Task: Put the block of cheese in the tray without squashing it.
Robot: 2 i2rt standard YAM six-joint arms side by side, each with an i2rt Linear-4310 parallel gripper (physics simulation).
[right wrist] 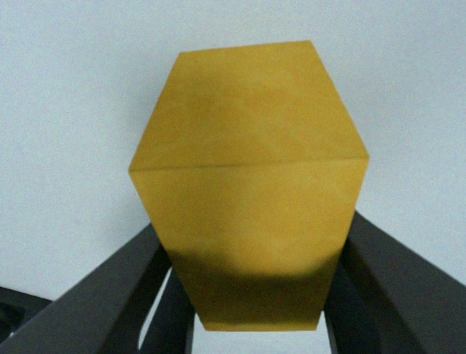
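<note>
The block of cheese, yellow-orange with flat faces and sharp edges, fills the middle of the right wrist view. My right gripper has one dark finger against each side of the block's near part and is shut on it. The block's edges look straight, with no dent visible. The fingertips are partly hidden behind the block. Whether the block touches the surface below cannot be told. The tray cannot be made out in this view. My left gripper is not in view.
A pale, bluish-white surface lies behind the block. Part of a black object with a straight edge shows at the lower left corner; what it is cannot be told.
</note>
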